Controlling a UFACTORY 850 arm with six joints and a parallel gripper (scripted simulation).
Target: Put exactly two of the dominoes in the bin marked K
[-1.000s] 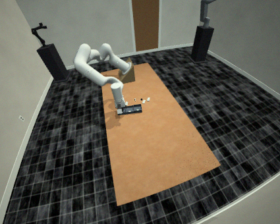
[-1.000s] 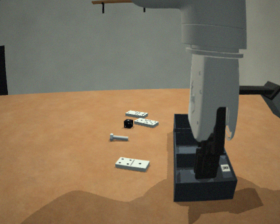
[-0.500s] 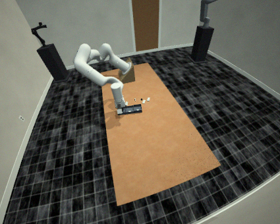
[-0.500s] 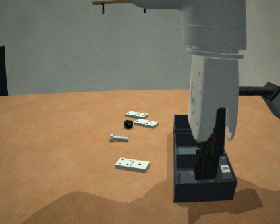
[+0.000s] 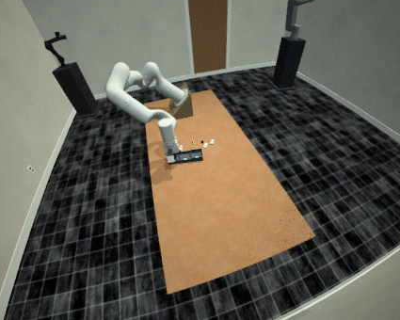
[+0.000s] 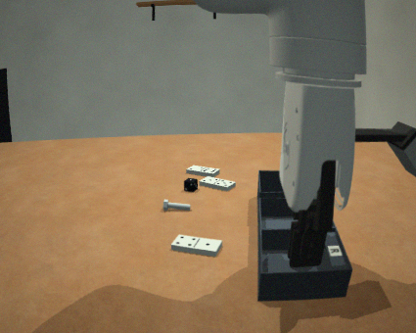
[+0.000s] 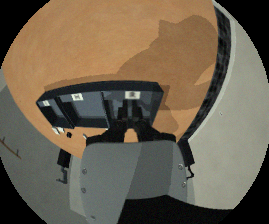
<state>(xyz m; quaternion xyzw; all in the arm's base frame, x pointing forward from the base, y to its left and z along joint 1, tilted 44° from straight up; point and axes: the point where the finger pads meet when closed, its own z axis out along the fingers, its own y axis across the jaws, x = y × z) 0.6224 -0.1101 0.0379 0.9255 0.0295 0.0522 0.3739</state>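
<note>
Now: the bin row 8 cm to the left of my hand and 2 cm below it. From my hand the other things lie so: black die: 14 cm behind, 23 cm to the left, 3 cm below; then grey bolt: 15 cm behind, 15 cm to the left, 3 cm below; then white domino: 11 cm behind, 5 cm to the left, 3 cm below.
</note>
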